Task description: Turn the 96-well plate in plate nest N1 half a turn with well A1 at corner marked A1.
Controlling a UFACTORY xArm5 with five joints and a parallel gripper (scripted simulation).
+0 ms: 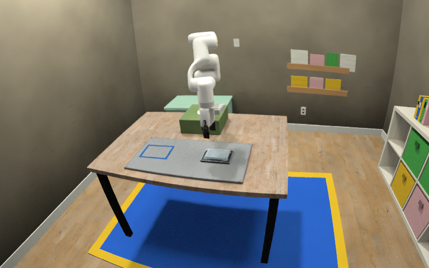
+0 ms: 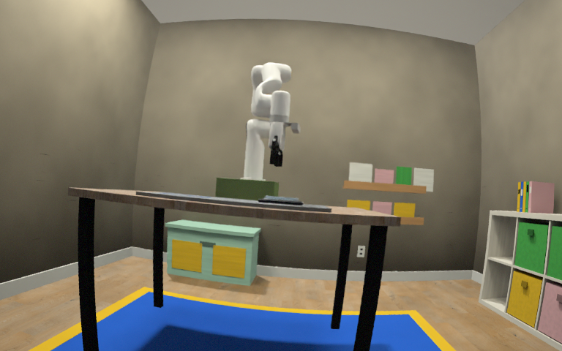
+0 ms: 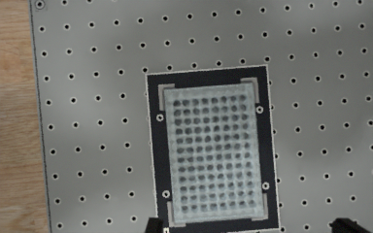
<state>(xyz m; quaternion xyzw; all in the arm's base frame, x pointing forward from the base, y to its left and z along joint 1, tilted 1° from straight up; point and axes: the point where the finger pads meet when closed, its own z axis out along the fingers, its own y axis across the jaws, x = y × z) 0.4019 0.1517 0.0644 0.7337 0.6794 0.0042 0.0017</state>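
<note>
Now: hand 30 mm to the right of the 96-well plate and 140 mm above it. Also, from my hand: black plate nest N1: 30 mm to the left, 150 mm below.
</note>
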